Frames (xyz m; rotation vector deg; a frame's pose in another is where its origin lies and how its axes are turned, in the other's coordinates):
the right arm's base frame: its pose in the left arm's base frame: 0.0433 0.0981 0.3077 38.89 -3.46 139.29
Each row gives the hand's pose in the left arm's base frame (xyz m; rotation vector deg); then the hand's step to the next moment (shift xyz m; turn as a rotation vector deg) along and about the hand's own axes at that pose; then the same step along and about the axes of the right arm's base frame.
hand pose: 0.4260 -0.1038 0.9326 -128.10 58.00 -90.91
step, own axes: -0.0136 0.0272 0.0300 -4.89 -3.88 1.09
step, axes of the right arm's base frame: -0.0364 0.0025 -0.0222 1.05 -5.88 -2.10
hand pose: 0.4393 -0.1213 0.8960 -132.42 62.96 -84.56
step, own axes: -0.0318 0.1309 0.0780 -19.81 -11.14 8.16
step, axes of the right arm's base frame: -0.1069 0.0605 -0.0956 -0.64 -21.53 -10.91
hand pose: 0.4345 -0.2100 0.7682 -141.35 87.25 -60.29
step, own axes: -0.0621 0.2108 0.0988 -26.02 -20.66 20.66
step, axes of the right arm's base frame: -0.0540 0.1188 -0.2026 -10.39 -34.92 -14.26
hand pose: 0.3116 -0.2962 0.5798 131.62 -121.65 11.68
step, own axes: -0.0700 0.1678 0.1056 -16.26 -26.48 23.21
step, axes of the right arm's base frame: 0.0752 0.0407 -0.1921 -20.66 -31.18 -10.25
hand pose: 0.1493 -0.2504 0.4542 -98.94 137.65 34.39
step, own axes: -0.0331 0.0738 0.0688 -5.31 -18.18 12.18
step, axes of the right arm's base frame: 0.0702 -0.0277 -0.0747 -16.02 -14.99 -5.09
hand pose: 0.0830 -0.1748 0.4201 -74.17 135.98 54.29
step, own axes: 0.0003 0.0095 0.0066 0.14 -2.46 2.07
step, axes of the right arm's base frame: 0.0095 -0.0017 -0.0064 -2.34 -1.60 -1.53
